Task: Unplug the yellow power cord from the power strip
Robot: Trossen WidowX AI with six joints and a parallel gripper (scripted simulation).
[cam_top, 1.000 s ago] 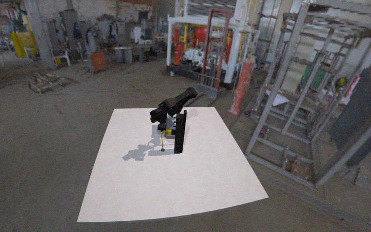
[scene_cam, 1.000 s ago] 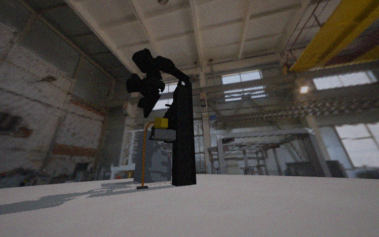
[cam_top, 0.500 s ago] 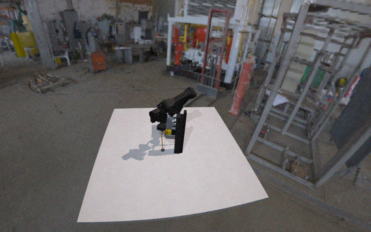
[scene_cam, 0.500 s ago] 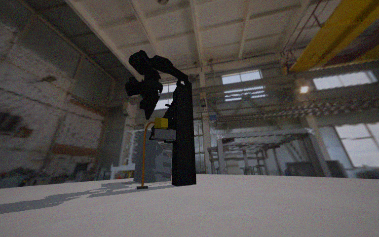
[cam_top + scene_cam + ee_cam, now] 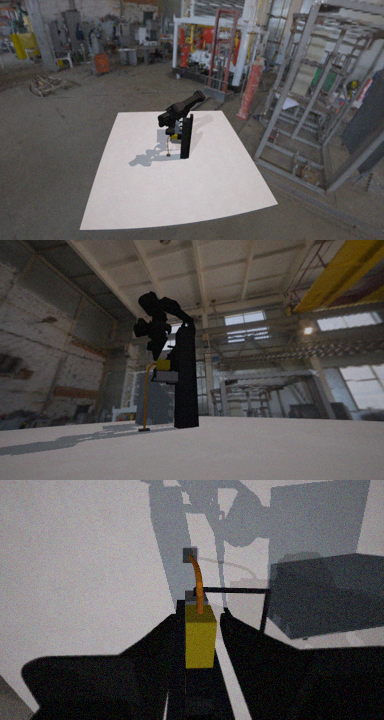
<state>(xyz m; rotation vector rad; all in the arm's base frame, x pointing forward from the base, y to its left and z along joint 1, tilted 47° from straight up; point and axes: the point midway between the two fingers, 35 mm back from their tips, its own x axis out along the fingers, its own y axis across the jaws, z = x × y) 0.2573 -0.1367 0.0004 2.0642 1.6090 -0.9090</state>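
My gripper tip is 10 mm short of the yellow plug, 50 mm to the right of it and 10 mm above it.
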